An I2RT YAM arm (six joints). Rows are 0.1 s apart.
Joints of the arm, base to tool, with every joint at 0 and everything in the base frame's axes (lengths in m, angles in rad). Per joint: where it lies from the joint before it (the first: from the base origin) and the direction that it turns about. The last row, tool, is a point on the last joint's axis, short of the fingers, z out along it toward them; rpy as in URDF.
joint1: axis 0 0 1 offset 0 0 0.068
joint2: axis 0 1 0 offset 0.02 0.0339 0.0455
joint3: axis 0 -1 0 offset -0.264 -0.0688 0
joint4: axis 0 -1 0 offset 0.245 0.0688 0.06
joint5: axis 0 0 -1 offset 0.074 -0.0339 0.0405
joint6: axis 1 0 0 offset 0.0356 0 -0.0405
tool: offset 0 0 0 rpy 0 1.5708 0
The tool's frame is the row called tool.
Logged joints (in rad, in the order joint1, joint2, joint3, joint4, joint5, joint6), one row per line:
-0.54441 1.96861 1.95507 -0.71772 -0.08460 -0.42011
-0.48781 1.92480 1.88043 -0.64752 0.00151 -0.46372
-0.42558 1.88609 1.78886 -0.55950 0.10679 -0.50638
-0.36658 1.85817 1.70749 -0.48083 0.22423 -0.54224
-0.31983 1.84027 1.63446 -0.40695 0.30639 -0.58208
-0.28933 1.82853 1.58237 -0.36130 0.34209 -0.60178
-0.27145 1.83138 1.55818 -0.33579 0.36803 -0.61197
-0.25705 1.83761 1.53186 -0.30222 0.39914 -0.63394
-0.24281 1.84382 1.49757 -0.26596 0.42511 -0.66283
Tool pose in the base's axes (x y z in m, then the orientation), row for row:
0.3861 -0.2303 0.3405 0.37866 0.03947 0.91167 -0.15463
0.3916 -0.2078 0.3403 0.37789 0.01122 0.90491 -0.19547
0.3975 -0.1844 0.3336 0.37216 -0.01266 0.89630 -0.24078
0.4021 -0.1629 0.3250 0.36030 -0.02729 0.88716 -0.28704
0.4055 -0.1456 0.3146 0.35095 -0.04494 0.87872 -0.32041
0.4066 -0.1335 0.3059 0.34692 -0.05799 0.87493 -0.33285
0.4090 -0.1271 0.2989 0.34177 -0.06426 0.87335 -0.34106
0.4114 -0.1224 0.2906 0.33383 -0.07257 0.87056 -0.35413
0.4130 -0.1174 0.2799 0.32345 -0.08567 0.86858 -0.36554
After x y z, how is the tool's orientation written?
As a quaternion, w x y z.
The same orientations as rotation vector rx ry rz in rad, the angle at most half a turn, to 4 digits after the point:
0.1009 2.3295 -0.3951
0.0287 2.3130 -0.4996
-0.0324 2.2972 -0.6171
-0.0703 2.2867 -0.7399
-0.1164 2.2751 -0.8296
-0.1504 2.2697 -0.8635
-0.1671 2.2712 -0.8870
-0.1895 2.2727 -0.9245
-0.2248 2.2791 -0.9591

